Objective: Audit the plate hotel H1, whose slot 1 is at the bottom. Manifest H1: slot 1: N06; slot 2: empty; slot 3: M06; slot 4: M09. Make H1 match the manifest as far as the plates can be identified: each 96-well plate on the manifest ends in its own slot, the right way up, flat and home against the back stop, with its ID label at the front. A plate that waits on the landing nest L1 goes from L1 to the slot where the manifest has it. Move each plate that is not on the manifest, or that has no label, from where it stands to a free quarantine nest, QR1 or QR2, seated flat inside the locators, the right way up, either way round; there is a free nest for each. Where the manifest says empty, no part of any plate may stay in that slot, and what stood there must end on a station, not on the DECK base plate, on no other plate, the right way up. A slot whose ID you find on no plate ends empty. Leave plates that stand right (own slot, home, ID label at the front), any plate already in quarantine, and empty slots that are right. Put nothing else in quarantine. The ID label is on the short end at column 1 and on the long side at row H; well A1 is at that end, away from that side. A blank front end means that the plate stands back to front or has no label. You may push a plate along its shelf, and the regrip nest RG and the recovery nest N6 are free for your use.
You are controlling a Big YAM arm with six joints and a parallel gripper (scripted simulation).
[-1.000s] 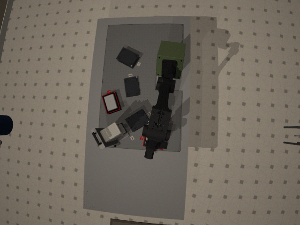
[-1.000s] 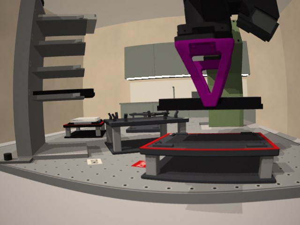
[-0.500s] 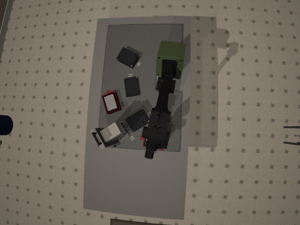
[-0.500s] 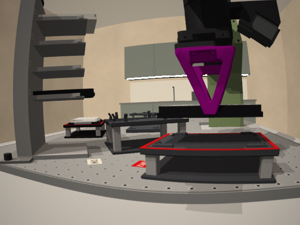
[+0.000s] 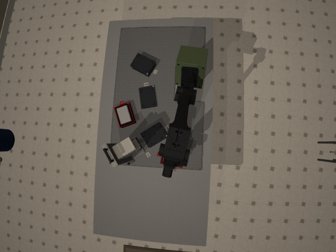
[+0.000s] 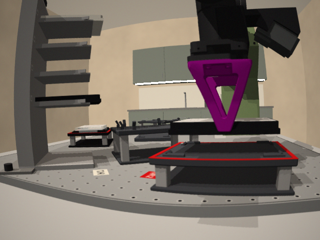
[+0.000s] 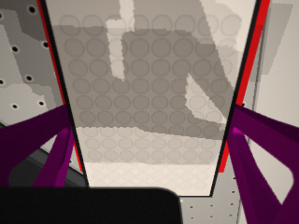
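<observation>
Right now my hand is 40 mm above the quarantine nest QR2. From my hand the other things lie so: QR2 tag 110 mm ahead, 80 mm below; then A1 mark 150 mm to the right, 60 mm ahead, 20 mm below; then H1 tag 180 mm ahead, 80 mm below, 10 mm to the left.
</observation>
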